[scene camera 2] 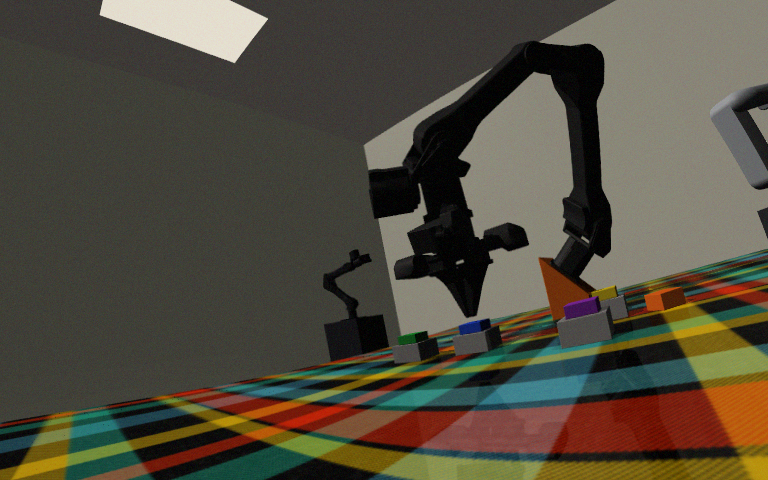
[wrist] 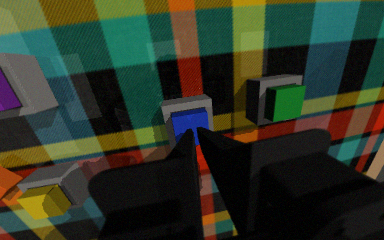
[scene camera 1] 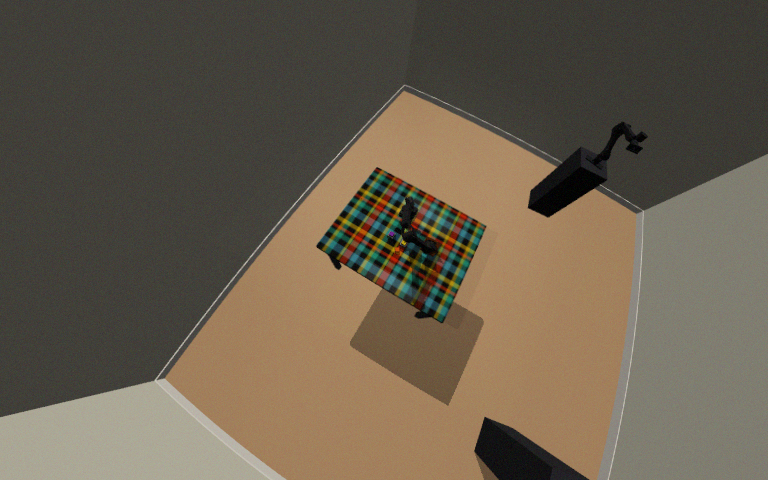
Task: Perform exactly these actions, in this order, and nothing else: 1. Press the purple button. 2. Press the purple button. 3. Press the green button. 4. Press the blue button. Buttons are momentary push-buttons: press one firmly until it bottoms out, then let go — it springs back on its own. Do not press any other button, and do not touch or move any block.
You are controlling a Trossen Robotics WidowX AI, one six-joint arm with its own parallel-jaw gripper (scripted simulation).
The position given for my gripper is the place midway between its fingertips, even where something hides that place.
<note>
My gripper (scene camera 2: 471, 316) is shut and holds nothing. I also see an orange block (scene camera 2: 664, 299) and a yellow button (wrist: 49, 201).
My gripper also shows in the wrist view (wrist: 194, 132).
</note>
